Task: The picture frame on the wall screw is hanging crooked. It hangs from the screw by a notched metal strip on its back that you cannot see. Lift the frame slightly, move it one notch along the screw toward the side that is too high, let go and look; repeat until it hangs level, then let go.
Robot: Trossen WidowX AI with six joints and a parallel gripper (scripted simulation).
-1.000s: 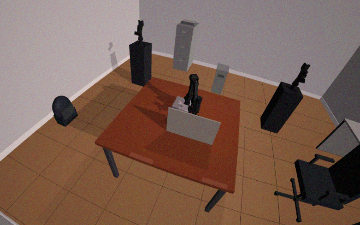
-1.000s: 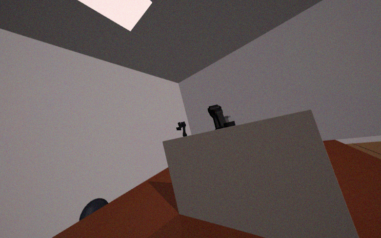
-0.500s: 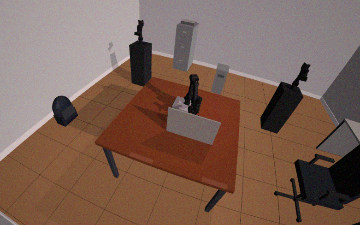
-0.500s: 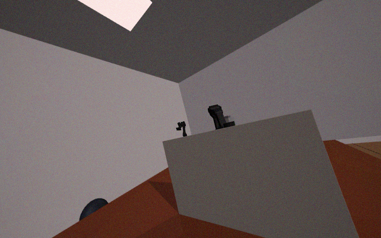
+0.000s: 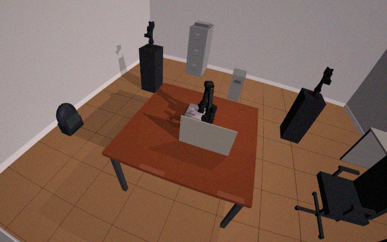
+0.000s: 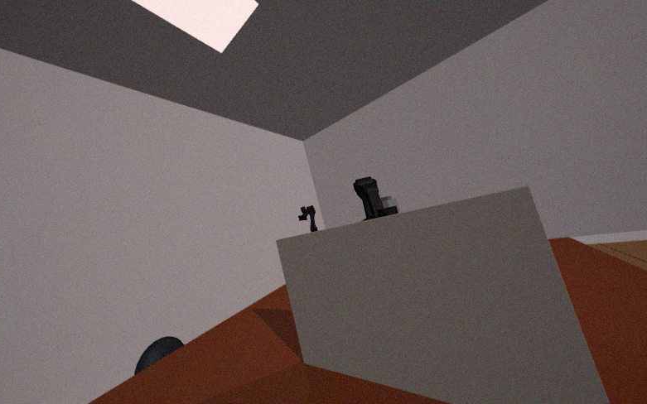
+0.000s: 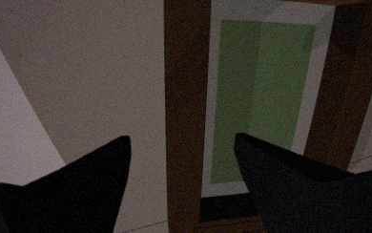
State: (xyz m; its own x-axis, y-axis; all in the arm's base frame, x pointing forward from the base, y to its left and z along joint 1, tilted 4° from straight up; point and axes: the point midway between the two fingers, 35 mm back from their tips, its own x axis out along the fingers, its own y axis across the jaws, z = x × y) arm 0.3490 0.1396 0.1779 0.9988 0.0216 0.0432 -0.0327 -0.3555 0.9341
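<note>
Right now the brown picture frame is 50 mm below my gripper tip, 30 mm ahead of it and 10 mm to the left of it. Round my gripper tip: grey wall panel 60 mm below, 40 mm ahead, 10 mm to the left.
</note>
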